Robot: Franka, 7 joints.
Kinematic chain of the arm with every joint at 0, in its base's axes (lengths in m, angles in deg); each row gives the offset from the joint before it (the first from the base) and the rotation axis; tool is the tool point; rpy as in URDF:
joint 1: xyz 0 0 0.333 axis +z
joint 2: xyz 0 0 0 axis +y
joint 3: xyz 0 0 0.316 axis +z
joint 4: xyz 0.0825 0 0 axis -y
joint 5: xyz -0.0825 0 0.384 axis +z
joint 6: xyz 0 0 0 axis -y
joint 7: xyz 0.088 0 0 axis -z
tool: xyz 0 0 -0.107 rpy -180 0 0
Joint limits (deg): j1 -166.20..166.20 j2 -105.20..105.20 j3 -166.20..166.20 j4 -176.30..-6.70 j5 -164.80..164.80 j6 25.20..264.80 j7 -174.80..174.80
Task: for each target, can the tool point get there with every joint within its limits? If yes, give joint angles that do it. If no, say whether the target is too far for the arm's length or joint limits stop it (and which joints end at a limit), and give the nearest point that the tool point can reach.
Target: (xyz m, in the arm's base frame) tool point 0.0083 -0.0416 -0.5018
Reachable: no: joint limits stop it (at a limit: joint 2) | nearest point 0.0204 -0.1021 -0.3296 | short by 0.183 m
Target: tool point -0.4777 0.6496 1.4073
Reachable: no: too far | nearest point -0.3051 0.4149 1.0191 | short by 0.485 m
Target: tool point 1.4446 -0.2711 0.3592
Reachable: no: too far | nearest point 0.8430 -0.1582 0.3483 | short by 0.612 m
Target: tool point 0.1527 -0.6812 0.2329
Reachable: yes | joints -120.79 67.87 48.18 -87.27 95.89 88.59 71.50
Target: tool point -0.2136 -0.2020 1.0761
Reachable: yes | joints -14.00 -47.06 -35.66 -69.88 139.40 104.60 136.08
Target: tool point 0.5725 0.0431 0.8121
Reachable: yes | joints 42.86 49.72 -120.96 -58.71 119.70 56.95 136.80
